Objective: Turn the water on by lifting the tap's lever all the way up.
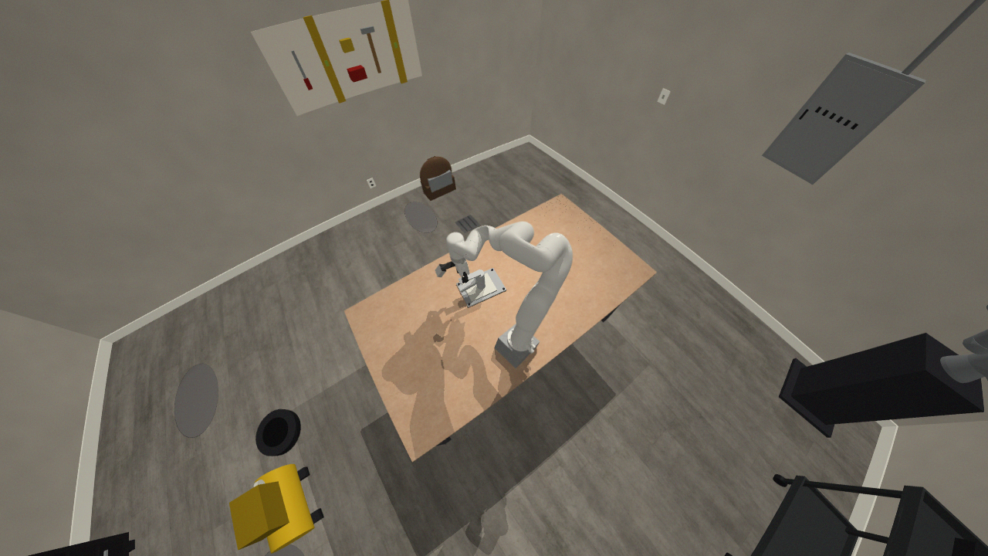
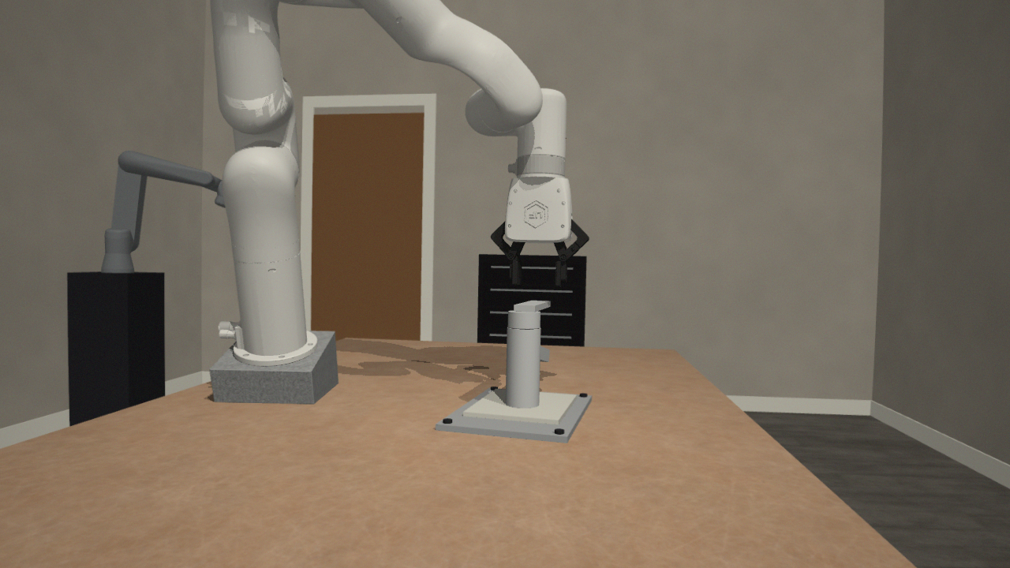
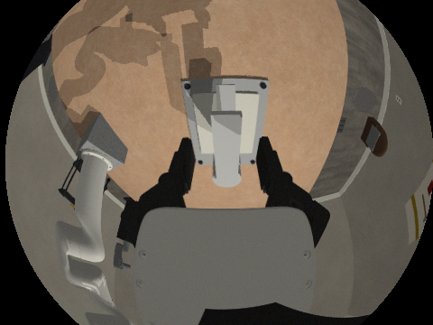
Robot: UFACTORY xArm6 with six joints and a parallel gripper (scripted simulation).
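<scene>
The tap lever lies 10 mm behind my hand, 60 mm to the right of it and 50 mm below it.
</scene>
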